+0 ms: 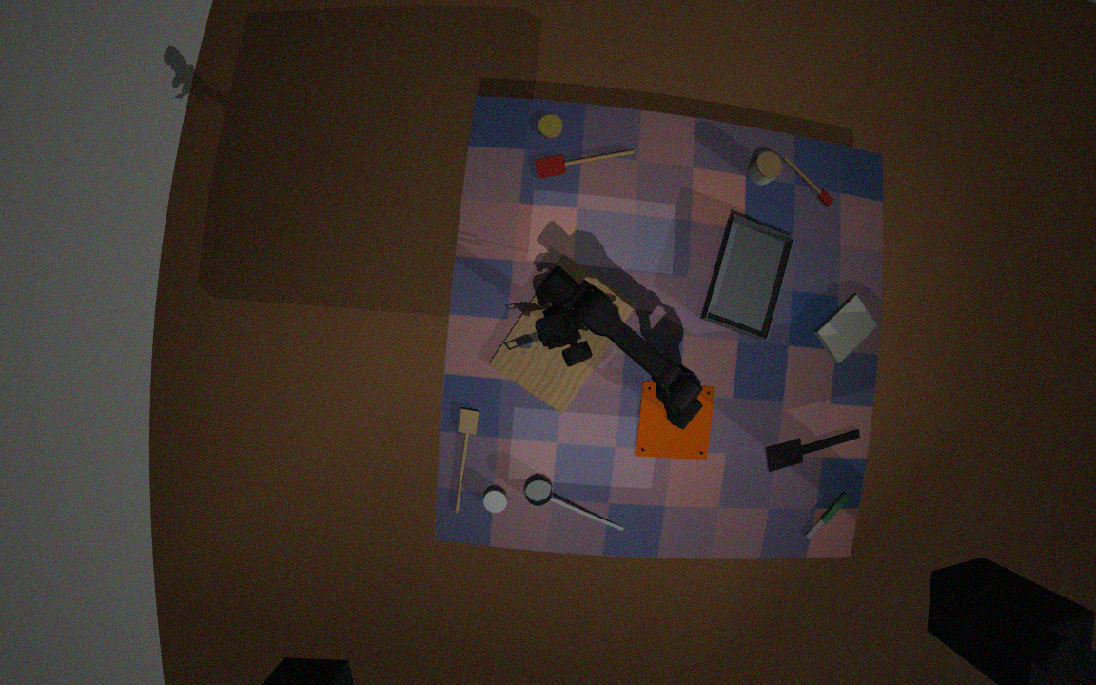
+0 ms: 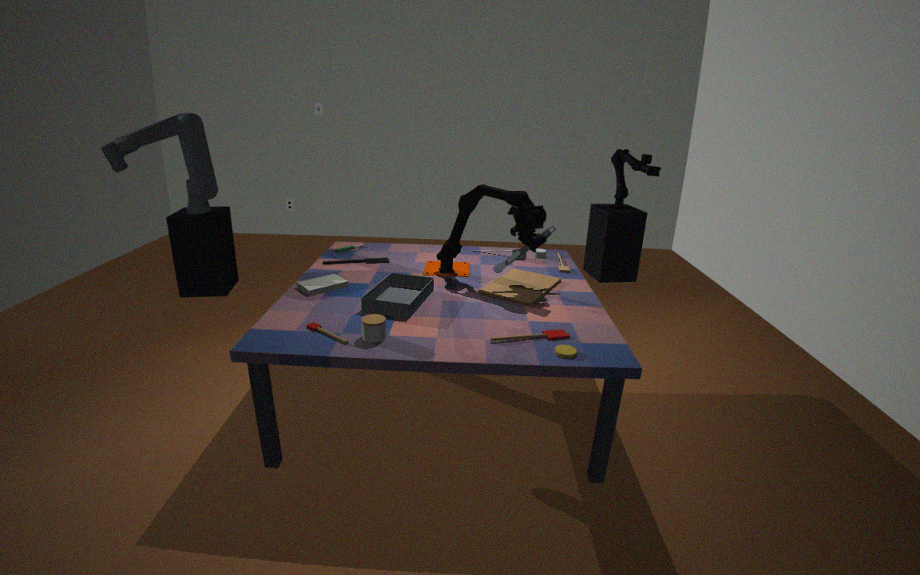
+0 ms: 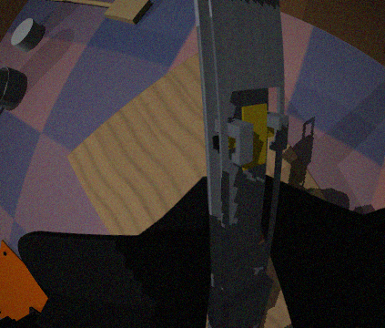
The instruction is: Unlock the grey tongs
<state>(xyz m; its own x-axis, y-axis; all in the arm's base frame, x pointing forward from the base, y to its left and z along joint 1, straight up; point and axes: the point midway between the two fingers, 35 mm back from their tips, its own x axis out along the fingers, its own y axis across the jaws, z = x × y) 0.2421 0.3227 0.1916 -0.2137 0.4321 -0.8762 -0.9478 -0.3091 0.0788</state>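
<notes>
The yellow lock piece lies 5 cm above my gripper tip and 1 cm to the left of it. The rest, counted from my gripper tip: red spatula 48 cm ahead, 16 cm below, 12 cm to the right; grey roasting tin 57 cm to the right, 14 cm below, 10 cm ahead; wooden board 16 cm below, 4 cm to the right.
</notes>
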